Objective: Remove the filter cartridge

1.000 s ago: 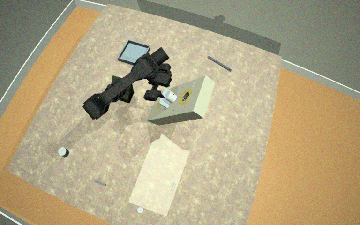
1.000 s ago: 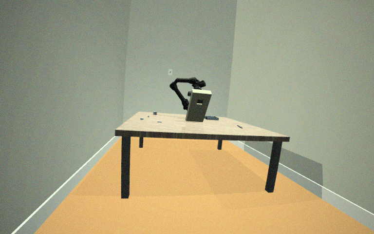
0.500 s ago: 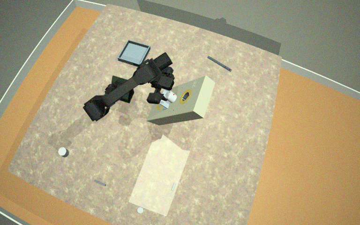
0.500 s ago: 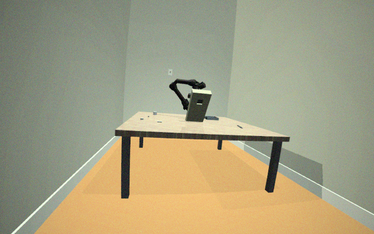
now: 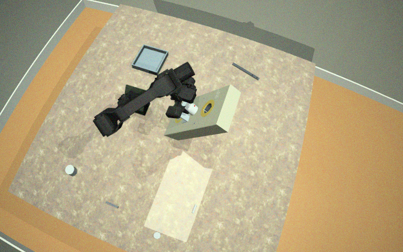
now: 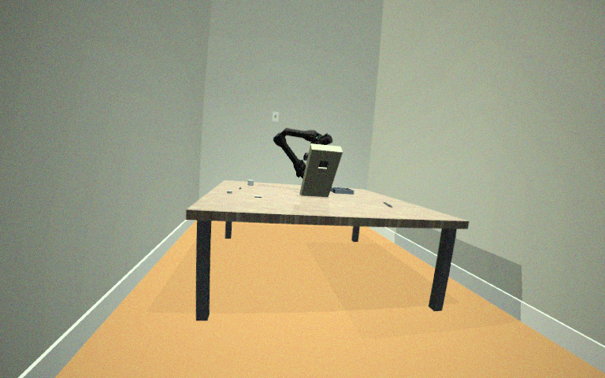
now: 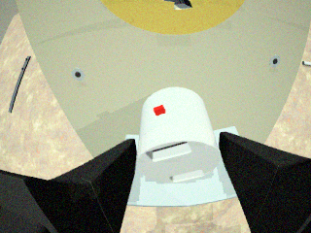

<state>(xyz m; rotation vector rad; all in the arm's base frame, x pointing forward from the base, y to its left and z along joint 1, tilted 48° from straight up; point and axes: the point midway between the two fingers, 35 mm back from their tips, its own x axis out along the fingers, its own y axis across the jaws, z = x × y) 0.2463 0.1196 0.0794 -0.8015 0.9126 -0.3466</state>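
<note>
My gripper tip is 40 mm short of the beige service panel and 20 mm above it. Round my gripper tip: blue-grey tray: 350 mm behind, 260 mm to the left, 170 mm below; short dark bar: 500 mm to the right, 170 mm below, 160 mm behind; round filter cartridge: right at my gripper tip.
</note>
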